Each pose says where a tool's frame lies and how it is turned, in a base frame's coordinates. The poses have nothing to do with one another.
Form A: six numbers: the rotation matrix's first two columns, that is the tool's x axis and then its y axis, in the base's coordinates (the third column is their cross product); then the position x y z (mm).
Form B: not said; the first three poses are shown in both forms.
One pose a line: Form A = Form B
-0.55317 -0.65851 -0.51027 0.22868 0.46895 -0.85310 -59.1 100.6 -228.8 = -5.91 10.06 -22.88 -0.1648 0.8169 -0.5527 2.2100
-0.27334 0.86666 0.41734 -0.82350 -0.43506 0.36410 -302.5 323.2 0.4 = -30.25 32.32 0.04 0.3383 0.0444 0.9400 2.0240
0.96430 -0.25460 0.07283 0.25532 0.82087 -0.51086 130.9 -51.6 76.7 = 13.09 -5.16 7.67 -0.8948 -0.0022 -0.4464 0.6079
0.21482 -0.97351 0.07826 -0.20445 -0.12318 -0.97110 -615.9 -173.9 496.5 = -61.59 -17.39 49.65 -0.7063 0.5322 -0.4668 2.1736
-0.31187 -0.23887 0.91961 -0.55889 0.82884 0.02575 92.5 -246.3 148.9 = 9.25 -24.63 14.89 0.2956 -0.9386 0.1779 2.0236
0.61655 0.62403 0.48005 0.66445 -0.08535 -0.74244 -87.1 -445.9 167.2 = -8.71 -44.59 16.72 -0.8595 -0.5106 -0.0229 2.0579
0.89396 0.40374 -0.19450 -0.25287 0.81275 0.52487 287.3 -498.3 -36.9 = 28.73 -49.83 -3.69 0.7373 0.4404 0.5123 0.6956
